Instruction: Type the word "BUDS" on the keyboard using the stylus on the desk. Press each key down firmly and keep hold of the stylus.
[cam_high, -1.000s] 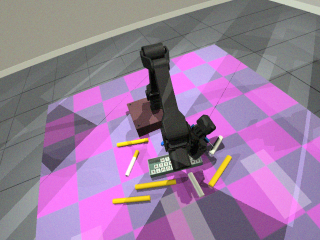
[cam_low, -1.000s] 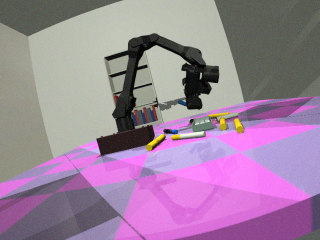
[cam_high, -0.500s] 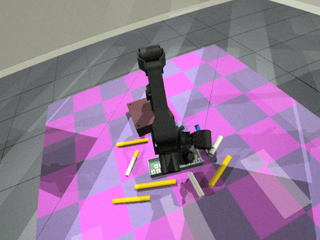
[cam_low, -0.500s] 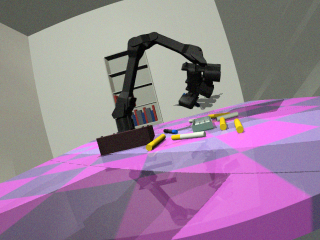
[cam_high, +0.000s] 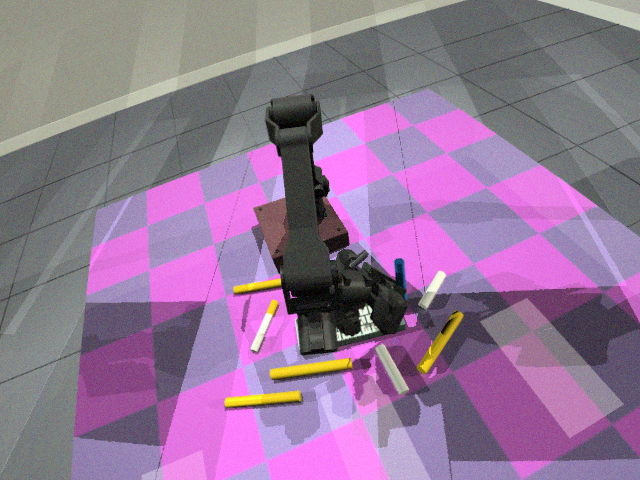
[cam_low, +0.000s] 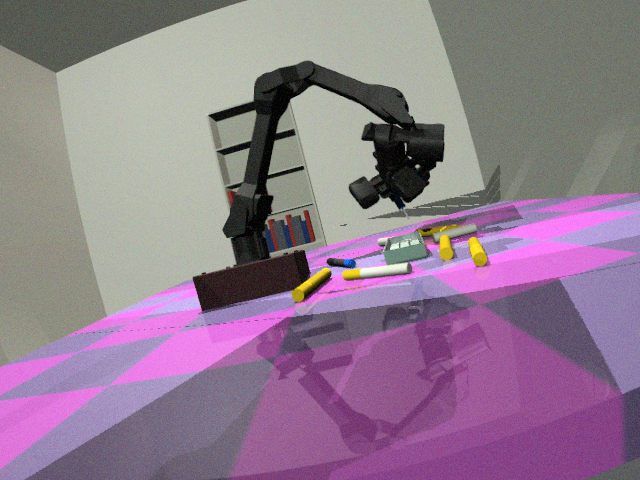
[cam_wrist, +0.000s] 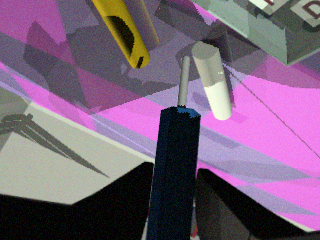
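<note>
My gripper tip is 13 cm past the blue-tipped stick, 10 cm to the left of it and 10 cm above it. From my gripper tip the other things lie so: blue stick 1 cm below.
</note>
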